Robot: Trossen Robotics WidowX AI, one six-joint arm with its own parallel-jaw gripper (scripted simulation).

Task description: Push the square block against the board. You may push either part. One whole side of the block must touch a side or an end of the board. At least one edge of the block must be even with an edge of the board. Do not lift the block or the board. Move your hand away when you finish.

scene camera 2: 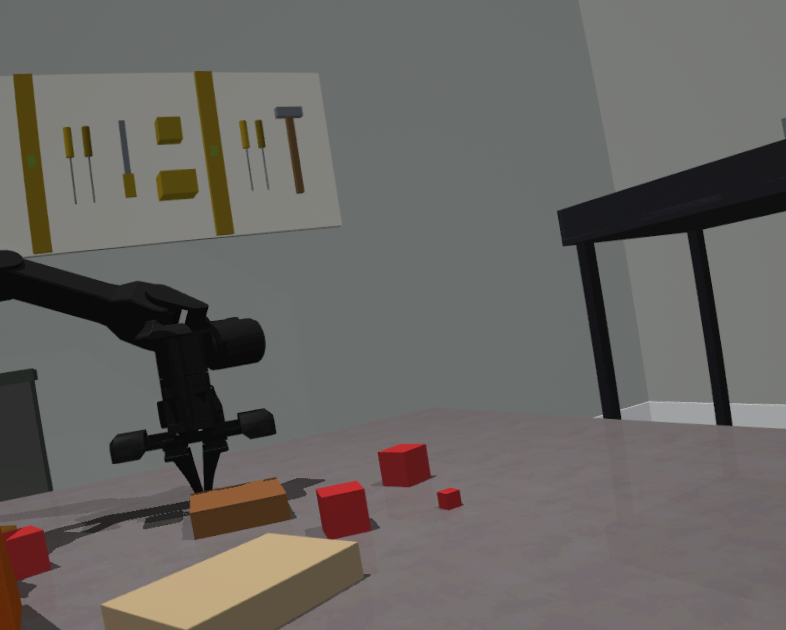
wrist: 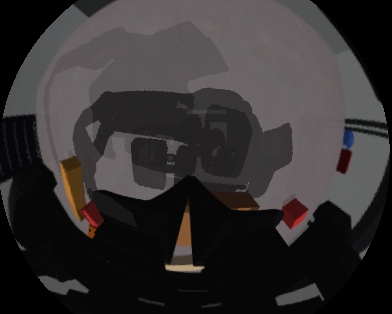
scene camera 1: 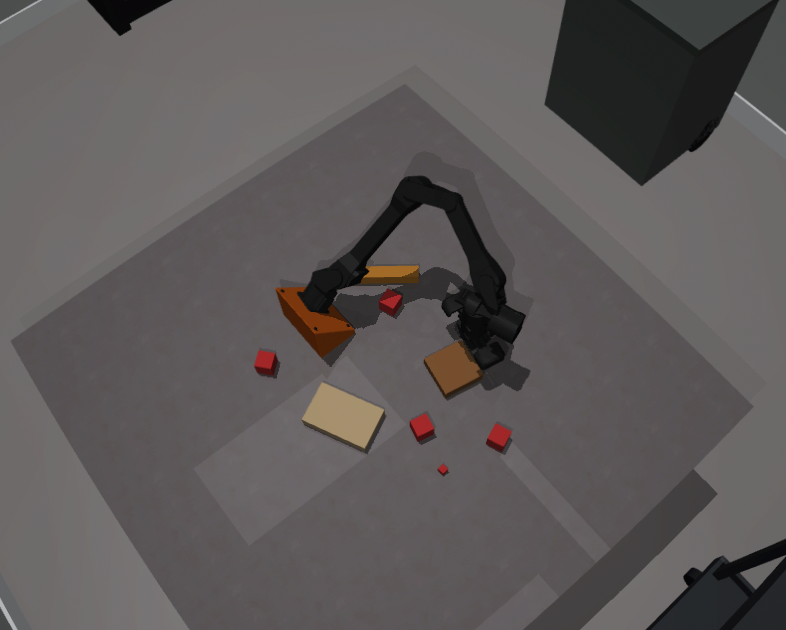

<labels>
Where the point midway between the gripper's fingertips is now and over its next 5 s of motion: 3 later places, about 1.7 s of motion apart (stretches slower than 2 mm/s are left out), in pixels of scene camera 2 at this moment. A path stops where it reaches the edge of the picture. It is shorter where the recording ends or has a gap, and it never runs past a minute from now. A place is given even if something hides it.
My gripper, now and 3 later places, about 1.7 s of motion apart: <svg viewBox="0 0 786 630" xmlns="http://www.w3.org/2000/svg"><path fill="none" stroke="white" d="M206 507L213 514L223 524L232 462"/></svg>
</labels>
